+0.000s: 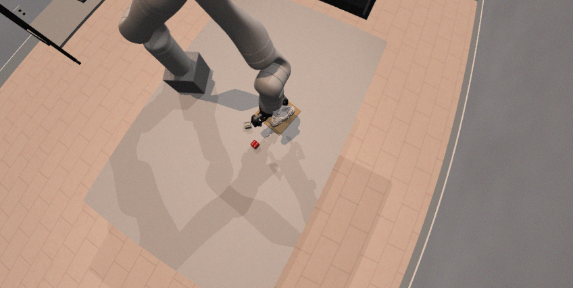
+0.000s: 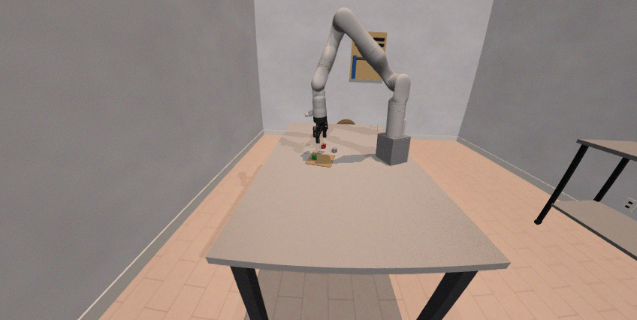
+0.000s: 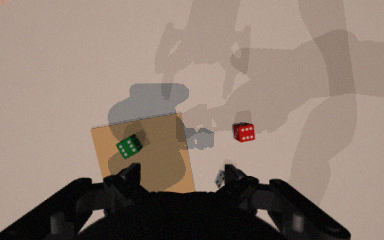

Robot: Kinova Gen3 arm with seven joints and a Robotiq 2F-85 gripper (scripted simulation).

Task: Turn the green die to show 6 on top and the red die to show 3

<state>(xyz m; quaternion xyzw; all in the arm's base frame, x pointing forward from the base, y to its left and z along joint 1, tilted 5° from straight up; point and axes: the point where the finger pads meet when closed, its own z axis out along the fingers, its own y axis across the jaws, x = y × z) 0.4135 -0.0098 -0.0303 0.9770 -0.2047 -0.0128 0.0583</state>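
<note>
Now: the red die 100 mm to the right of my hand, 90 mm below it and 10 mm behind it. The rest, counted from my hand: white die (90 mm below, 80 mm behind, 50 mm to the right); then green die (80 mm below, 70 mm to the left, 40 mm ahead); then tan mat (100 mm below, 60 mm to the left).
</note>
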